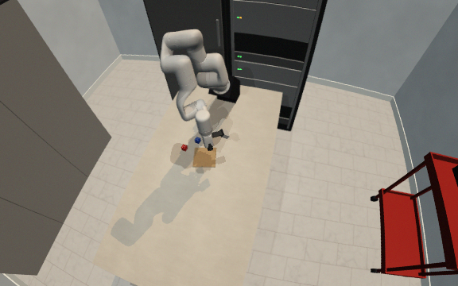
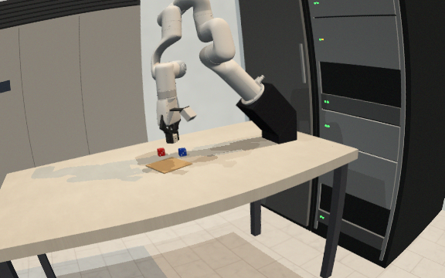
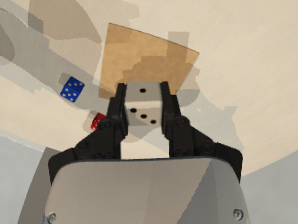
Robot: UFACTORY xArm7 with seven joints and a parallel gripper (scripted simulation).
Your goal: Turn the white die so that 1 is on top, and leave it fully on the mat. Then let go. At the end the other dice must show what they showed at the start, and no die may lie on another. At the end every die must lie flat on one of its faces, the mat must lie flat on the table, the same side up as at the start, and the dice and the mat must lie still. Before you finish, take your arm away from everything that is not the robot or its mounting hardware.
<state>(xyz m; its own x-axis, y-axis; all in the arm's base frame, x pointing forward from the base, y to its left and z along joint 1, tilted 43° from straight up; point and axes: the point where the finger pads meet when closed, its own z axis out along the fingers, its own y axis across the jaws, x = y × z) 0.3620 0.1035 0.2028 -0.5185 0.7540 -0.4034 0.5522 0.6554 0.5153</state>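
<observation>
Now: hand 12 cm above the brown mat, 3 cm to the left of it and 2 cm short of it. The rest, counted from my hand: red die (18 cm to the right, 11 cm below, 2 cm ahead); then blue die (13 cm to the right, 11 cm below, 6 cm behind); then white die (1 cm below).
</observation>
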